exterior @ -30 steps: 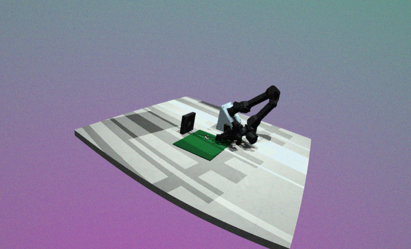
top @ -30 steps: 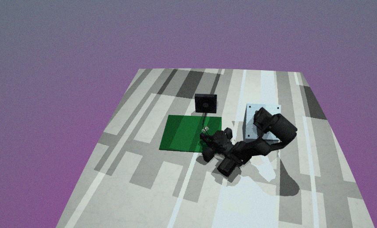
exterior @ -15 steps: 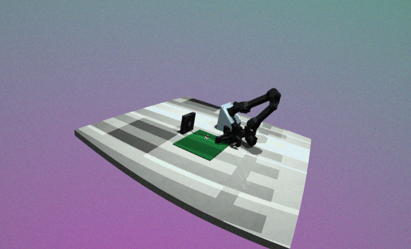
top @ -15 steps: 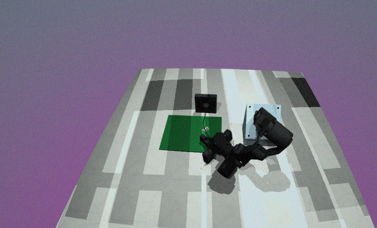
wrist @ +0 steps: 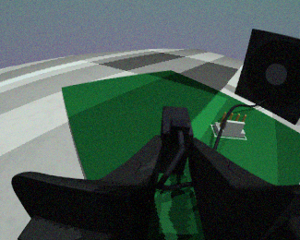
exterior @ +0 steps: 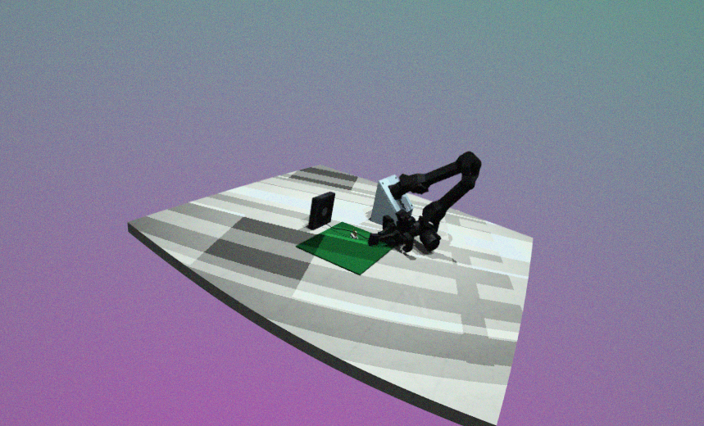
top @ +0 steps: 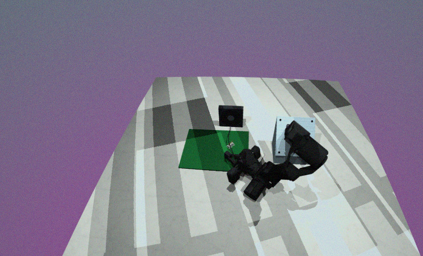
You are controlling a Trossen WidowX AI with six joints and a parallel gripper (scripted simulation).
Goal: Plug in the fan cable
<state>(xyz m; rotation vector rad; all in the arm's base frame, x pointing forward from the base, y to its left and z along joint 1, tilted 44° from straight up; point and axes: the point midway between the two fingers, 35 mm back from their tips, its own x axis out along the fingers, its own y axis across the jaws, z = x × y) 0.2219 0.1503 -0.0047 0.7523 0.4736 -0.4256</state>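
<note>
My gripper tip is 1 cm short of the black plug and 1 cm above it. Also, from my gripper tip: green board: 8 cm ahead, 6 cm to the right, 4 cm below; black square fan: 22 cm to the right, 3 cm ahead, 3 cm above; pale header: 9 cm to the right, 3 cm below, 1 cm ahead.
</note>
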